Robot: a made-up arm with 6 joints. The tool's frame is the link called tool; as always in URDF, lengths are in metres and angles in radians. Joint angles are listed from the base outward.
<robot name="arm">
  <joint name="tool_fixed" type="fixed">
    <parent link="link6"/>
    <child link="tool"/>
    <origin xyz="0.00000 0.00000 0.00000" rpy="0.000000 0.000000 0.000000"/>
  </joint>
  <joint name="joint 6" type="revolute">
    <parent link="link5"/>
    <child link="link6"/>
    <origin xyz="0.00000 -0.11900 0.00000" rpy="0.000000 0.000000 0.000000"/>
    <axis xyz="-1 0 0"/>
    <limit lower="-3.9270" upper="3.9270"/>
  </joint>
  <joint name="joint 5" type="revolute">
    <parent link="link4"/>
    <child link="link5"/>
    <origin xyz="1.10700 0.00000 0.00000" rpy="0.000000 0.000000 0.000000"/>
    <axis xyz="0 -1 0"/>
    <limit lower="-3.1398" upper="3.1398"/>
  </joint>
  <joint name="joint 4" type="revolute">
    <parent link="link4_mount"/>
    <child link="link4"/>
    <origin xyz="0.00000 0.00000 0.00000" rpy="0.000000 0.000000 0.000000"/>
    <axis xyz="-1 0 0"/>
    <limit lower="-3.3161" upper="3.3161"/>
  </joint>
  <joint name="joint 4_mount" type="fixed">
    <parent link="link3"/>
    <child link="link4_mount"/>
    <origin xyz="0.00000 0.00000 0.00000" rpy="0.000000 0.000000 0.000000"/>
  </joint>
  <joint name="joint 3" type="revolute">
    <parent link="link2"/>
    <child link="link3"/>
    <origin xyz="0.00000 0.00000 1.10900" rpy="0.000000 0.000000 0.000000"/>
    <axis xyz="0 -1 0"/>
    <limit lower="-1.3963" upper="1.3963"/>
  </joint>
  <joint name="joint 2" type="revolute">
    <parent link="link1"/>
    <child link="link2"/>
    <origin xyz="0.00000 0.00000 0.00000" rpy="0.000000 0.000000 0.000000"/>
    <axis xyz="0 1 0"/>
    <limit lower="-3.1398" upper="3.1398"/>
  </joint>
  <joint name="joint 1" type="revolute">
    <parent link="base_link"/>
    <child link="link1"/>
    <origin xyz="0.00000 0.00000 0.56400" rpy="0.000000 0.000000 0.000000"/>
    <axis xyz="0 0 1"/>
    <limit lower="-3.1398" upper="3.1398"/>
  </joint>
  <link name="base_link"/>
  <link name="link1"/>
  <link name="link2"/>
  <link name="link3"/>
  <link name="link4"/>
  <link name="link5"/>
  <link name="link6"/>
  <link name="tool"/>
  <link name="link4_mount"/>
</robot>
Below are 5 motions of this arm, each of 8 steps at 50 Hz.
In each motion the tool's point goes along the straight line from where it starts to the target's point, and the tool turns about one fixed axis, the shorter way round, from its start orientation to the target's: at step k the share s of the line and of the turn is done. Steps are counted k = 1, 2, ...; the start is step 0. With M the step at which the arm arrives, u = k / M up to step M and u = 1 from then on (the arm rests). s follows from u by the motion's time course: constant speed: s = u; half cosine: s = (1 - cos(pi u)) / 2; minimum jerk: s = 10 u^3 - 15 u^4 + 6 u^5.
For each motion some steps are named. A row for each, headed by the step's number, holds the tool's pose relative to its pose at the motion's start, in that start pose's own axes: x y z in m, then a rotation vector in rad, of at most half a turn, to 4 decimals.
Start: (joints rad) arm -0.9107 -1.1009 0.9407 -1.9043 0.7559 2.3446
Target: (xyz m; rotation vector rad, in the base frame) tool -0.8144 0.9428 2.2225 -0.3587 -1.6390 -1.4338
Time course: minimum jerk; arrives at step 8
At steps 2, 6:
2: 0.0142 0.0036 -0.0168 0.0004 0.0049 0.0029
6: 0.1233 0.0311 -0.1454 0.0035 0.0427 0.0253

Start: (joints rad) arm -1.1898 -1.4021 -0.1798 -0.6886 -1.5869 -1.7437
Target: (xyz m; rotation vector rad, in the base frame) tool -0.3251 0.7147 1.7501 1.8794 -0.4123 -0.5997
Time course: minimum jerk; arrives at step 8
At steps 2, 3, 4, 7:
2: -0.0064 -0.0086 -0.0115 -0.0057 -0.0088 0.0109
3: -0.0169 -0.0229 -0.0306 -0.0152 -0.0235 0.0290
4: -0.0307 -0.0415 -0.0555 -0.0277 -0.0426 0.0526
7: -0.0604 -0.0817 -0.1092 -0.0545 -0.0839 0.1036

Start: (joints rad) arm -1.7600 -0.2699 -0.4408 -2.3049 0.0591 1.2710
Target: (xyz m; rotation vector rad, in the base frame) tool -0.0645 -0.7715 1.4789 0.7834 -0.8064 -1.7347
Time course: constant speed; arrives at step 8
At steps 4, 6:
4: -0.0177 0.0502 0.0296 -0.0263 -0.0374 0.0255
6: -0.0266 0.0753 0.0443 -0.0394 -0.0561 0.0383

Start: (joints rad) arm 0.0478 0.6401 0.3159 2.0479 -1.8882 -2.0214
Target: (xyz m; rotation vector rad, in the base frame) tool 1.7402 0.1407 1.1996 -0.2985 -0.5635 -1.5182
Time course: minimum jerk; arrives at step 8
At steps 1, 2, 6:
1: 0.0000 0.0000 0.0000 -0.0004 0.0001 0.0012
2: -0.0003 -0.0001 0.0000 -0.0023 0.0008 0.0079
6: -0.0027 -0.0008 0.0003 -0.0200 0.0067 0.0681

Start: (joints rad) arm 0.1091 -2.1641 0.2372 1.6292 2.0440 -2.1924
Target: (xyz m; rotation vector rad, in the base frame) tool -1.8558 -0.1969 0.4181 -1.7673 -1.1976 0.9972
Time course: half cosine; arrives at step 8
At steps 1, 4, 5, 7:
1: 0.0012 0.0063 0.0034 -0.0067 0.0002 -0.0035
4: 0.0154 0.0832 0.0446 -0.0883 0.0025 -0.0462
5: 0.0213 0.1150 0.0617 -0.1221 0.0034 -0.0639
7: 0.0297 0.1601 0.0858 -0.1699 0.0047 -0.0890

